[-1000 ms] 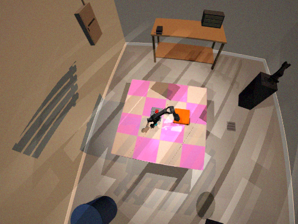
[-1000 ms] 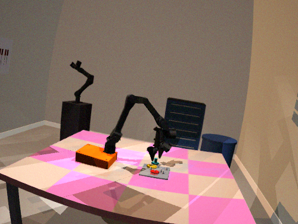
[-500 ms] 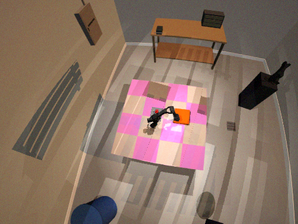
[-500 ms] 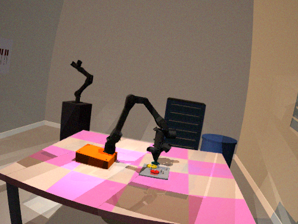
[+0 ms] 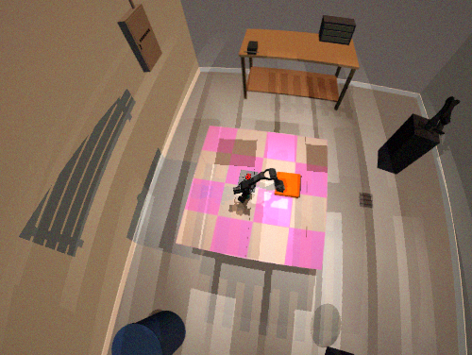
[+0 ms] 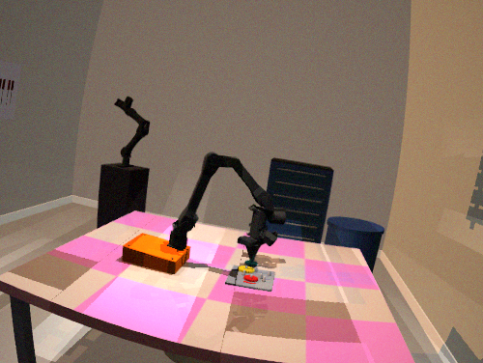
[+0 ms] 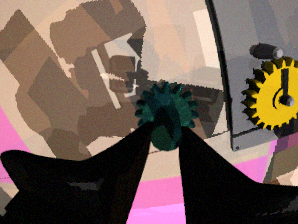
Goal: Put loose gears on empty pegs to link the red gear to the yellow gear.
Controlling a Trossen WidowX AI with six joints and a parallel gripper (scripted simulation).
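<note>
My gripper tip is now 190 mm to the left of the red gear, 50 mm short of it and 20 mm above it. Also, from my gripper tip: yellow gear (100 mm to the right, 20 mm below, 10 mm ahead); then teal gear (10 mm below).
</note>
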